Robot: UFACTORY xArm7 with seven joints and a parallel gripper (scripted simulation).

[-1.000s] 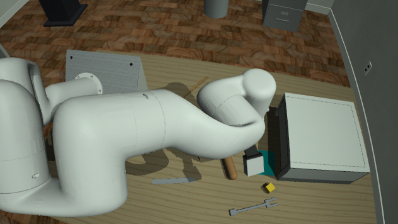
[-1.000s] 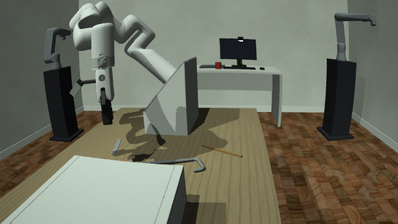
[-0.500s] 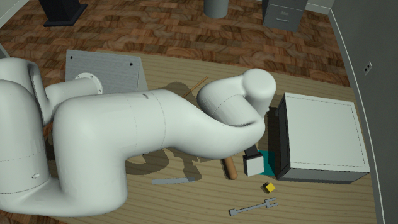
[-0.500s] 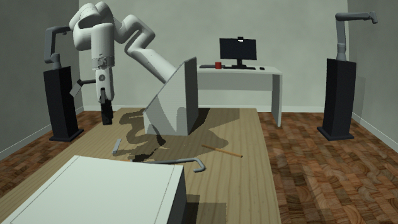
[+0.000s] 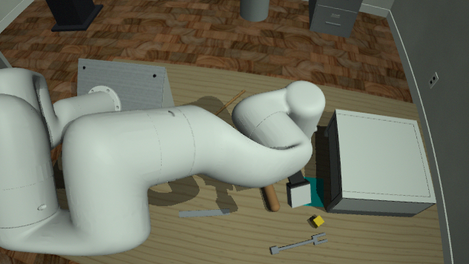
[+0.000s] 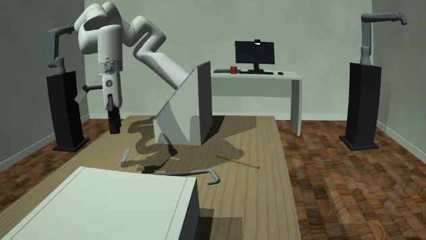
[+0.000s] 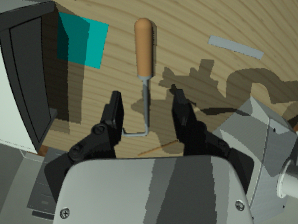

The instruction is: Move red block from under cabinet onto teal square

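My hand is 13 cm to the right of the hook tool and 17 cm above it. The rest, counted from my hand: teal square 13 cm ahead, 3 cm to the left, 19 cm below; then grey fork tool 9 cm ahead, 14 cm to the right, 18 cm below; then yellow block 15 cm ahead, 8 cm to the right, 17 cm below.
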